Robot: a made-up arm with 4 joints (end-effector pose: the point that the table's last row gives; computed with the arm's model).
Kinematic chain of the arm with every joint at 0, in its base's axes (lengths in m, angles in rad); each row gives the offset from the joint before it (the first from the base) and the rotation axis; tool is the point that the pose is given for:
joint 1: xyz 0 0 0.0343 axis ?
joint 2: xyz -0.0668 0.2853 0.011 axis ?
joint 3: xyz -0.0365 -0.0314 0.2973 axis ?
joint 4: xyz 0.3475 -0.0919 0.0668 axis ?
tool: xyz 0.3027 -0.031 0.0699
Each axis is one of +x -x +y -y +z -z.
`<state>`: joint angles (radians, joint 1 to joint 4).
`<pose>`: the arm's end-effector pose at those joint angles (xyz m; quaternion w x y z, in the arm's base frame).
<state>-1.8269 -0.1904 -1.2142 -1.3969</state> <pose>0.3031 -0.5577 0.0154 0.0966 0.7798 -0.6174 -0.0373</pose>
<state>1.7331 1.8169 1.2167 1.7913</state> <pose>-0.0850 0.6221 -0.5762 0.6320 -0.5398 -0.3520 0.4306</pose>
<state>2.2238 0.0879 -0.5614 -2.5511</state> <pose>0.0113 0.2132 -0.4745 0.1885 -0.1734 0.7187 0.6465</pose>
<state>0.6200 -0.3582 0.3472 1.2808</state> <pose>0.1542 0.1897 0.5990 0.5931 -0.3524 -0.2928 -0.6621</pose>
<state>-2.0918 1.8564 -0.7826 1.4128</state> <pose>0.2326 -0.4654 0.5917 0.4729 0.7682 0.0148 0.4313</pose>
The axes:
joint 1: -x
joint 2: +z
joint 3: -x
joint 4: -z

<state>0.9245 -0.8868 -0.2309 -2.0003</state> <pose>0.1673 0.5094 0.1665 0.7613 -0.3630 0.1318 0.5208</pose>
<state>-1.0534 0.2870 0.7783 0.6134</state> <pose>0.4922 -0.3814 0.5979 0.9609 0.1636 -0.0672 -0.2129</pose>
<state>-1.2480 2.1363 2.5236 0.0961</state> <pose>-0.5381 -0.0456 0.7960 0.3736 -0.2465 -0.8460 -0.2898</pose>
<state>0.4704 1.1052 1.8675 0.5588</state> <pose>0.0191 1.0081 0.1217 0.4308 -0.6599 -0.5405 0.2946</pose>
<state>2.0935 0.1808 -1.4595 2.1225</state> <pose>0.0938 -0.0603 -0.0545 0.4455 -0.2286 -0.2279 -0.8351</pose>
